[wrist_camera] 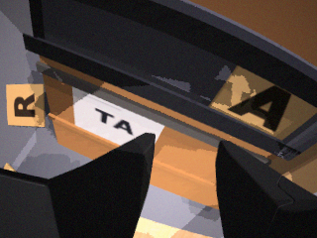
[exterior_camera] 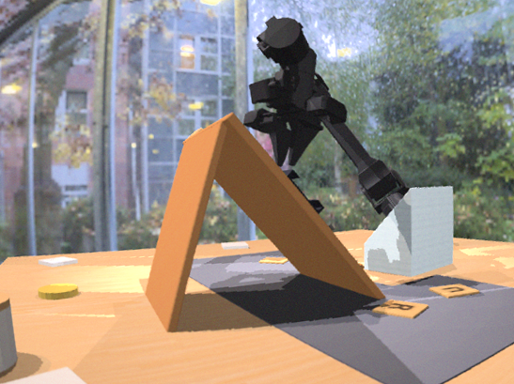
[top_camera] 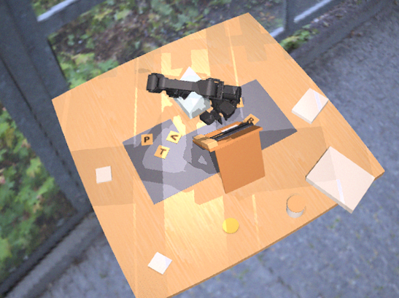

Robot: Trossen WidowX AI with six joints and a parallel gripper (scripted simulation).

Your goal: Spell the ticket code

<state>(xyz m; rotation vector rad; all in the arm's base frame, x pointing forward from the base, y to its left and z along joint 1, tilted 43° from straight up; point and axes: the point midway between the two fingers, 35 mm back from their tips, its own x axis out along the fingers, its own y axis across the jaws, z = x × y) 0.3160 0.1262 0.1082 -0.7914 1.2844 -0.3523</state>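
The t tile lies 260 mm to the right of my gripper tip, 210 mm below it and 140 mm behind it. From my gripper tip the other things lie so: white ticket (120 mm below, 50 mm to the left, 30 mm behind); grey mat (210 mm below, 130 mm behind, 30 mm to the right).
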